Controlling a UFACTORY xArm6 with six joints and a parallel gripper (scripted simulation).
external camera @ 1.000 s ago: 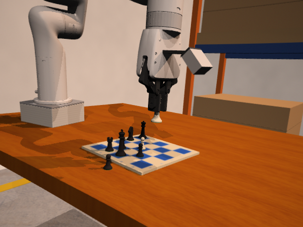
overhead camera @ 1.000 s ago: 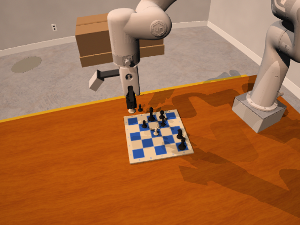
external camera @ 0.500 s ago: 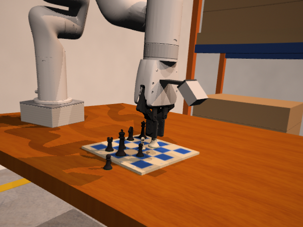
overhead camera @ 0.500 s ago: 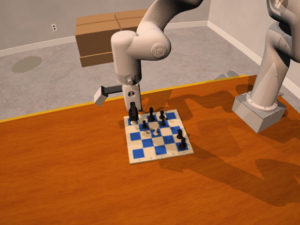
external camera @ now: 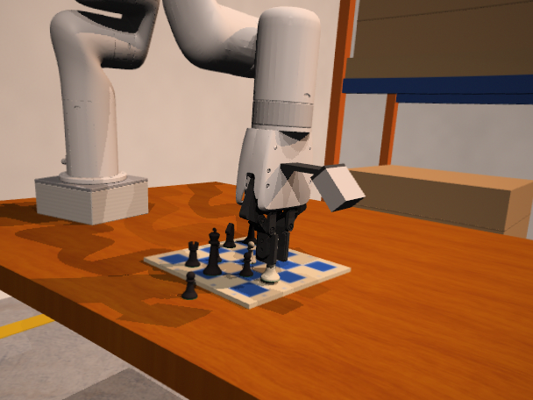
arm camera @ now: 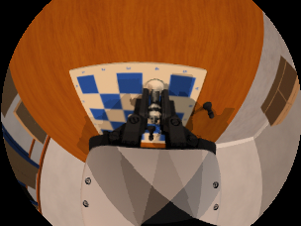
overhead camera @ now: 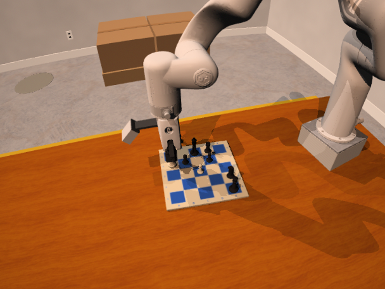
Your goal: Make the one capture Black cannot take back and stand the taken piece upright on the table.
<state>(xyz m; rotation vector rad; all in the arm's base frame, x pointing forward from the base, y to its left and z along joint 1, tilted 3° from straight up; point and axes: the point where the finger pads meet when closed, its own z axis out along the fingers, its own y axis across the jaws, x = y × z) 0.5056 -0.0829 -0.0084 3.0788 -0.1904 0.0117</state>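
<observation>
My hand is 1 cm above the tall white piece. Also, from my hand: white pawn (7 cm behind, 5 cm to the left, 4 cm below); blue-and-cream chessboard (7 cm behind, 5 cm to the left, 5 cm below); black tall piece (8 cm behind, 3 cm to the right, 2 cm below).
</observation>
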